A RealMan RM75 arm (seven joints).
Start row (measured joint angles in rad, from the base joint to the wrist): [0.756, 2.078, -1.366, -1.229, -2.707, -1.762, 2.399]
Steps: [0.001, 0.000, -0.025, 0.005, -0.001, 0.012, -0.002]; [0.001, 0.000, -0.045, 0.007, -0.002, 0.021, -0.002]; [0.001, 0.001, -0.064, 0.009, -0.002, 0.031, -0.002]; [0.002, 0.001, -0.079, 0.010, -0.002, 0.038, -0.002]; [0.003, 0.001, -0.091, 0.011, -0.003, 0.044, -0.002]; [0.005, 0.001, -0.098, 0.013, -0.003, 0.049, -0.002]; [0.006, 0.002, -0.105, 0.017, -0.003, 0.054, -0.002]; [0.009, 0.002, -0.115, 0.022, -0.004, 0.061, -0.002]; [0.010, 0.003, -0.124, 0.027, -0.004, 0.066, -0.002]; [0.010, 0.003, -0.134, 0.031, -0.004, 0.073, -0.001]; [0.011, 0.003, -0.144, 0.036, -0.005, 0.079, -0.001]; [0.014, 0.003, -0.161, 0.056, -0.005, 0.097, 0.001]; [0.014, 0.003, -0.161, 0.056, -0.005, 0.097, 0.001]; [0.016, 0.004, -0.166, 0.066, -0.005, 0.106, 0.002]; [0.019, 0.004, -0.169, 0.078, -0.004, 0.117, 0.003]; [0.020, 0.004, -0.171, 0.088, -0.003, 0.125, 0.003]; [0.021, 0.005, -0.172, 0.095, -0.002, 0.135, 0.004]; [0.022, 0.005, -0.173, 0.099, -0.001, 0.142, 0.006]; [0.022, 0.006, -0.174, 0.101, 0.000, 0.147, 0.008]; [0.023, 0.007, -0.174, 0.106, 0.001, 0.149, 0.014]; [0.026, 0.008, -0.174, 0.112, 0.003, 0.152, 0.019]
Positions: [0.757, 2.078, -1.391, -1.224, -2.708, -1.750, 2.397]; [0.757, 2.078, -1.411, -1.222, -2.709, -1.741, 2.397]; [0.757, 2.079, -1.430, -1.220, -2.709, -1.731, 2.397]; [0.758, 2.079, -1.445, -1.219, -2.709, -1.724, 2.397]; [0.759, 2.079, -1.457, -1.218, -2.710, -1.718, 2.397]; [0.761, 2.079, -1.464, -1.216, -2.710, -1.713, 2.397]; [0.762, 2.080, -1.471, -1.212, -2.710, -1.708, 2.397]; [0.765, 2.080, -1.481, -1.207, -2.711, -1.701, 2.397]; [0.766, 2.081, -1.490, -1.202, -2.711, -1.696, 2.397]; [0.766, 2.081, -1.500, -1.198, -2.711, -1.689, 2.398]; [0.767, 2.081, -1.510, -1.193, -2.712, -1.683, 2.398]; [0.770, 2.081, -1.527, -1.173, -2.712, -1.665, 2.400]; [0.770, 2.081, -1.527, -1.173, -2.712, -1.665, 2.400]; [0.772, 2.082, -1.532, -1.163, -2.712, -1.656, 2.401]; [0.775, 2.082, -1.535, -1.151, -2.711, -1.645, 2.402]; [0.776, 2.082, -1.537, -1.141, -2.710, -1.637, 2.402]; [0.777, 2.083, -1.538, -1.134, -2.709, -1.627, 2.403]; [0.778, 2.083, -1.539, -1.130, -2.708, -1.620, 2.405]; [0.778, 2.084, -1.540, -1.128, -2.707, -1.615, 2.407]; [0.779, 2.085, -1.540, -1.123, -2.706, -1.613, 2.413]; [0.782, 2.086, -1.540, -1.117, -2.704, -1.610, 2.418]
